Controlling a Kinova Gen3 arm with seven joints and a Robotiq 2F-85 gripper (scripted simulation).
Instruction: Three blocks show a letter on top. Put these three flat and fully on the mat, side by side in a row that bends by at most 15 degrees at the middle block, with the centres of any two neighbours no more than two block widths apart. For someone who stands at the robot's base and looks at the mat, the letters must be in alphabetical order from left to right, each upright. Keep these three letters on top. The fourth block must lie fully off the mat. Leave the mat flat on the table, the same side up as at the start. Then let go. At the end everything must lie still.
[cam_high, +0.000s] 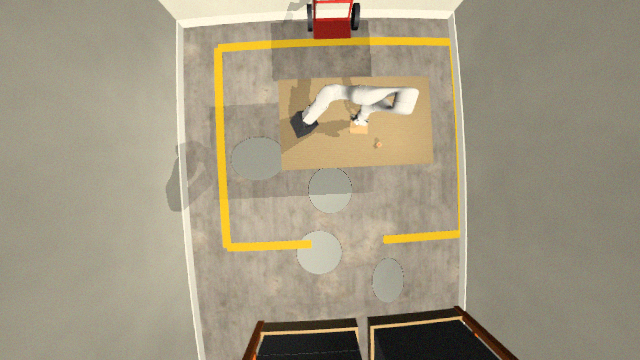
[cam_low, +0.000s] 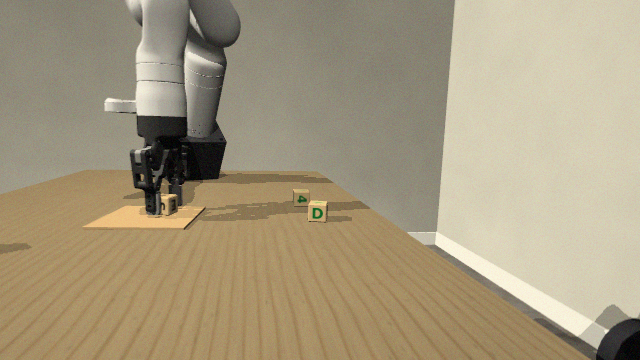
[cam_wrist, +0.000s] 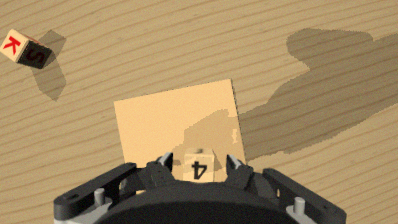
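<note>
Now: the tan mat 2 cm to the right of my hand, 2 cm below it and 2 cm ahead of it.
</note>
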